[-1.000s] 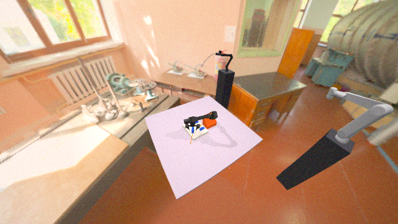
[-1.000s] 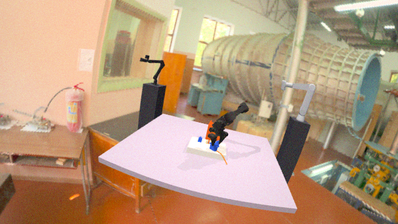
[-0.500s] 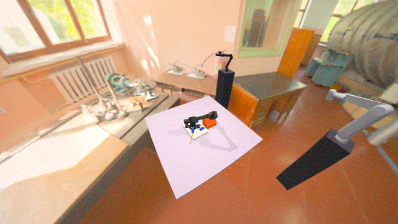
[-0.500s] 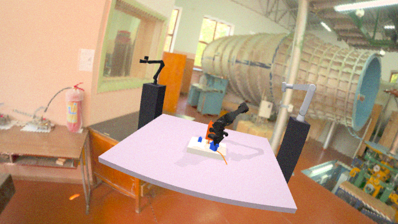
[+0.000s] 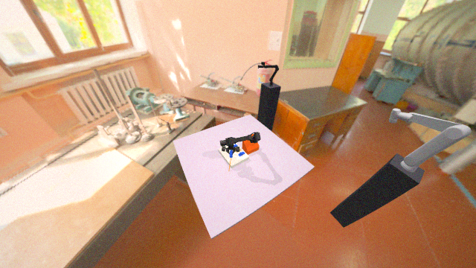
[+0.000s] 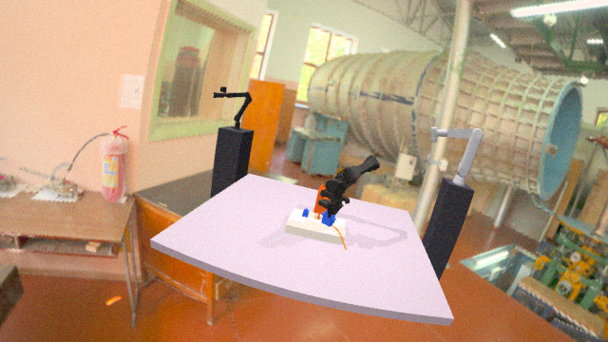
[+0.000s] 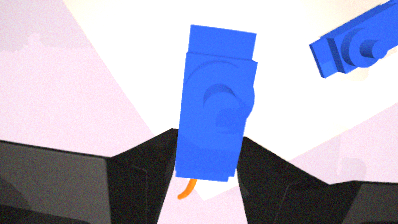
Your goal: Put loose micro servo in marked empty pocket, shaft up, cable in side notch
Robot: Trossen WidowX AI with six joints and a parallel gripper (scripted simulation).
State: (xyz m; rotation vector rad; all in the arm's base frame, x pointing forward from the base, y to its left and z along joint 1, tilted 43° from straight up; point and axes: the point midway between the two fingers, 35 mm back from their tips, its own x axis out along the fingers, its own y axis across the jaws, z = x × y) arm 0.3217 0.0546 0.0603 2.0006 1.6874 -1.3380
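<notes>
The white robot deck is 20 mm behind my gripper tip, 60 mm to the right of it and 90 mm below it.
</notes>
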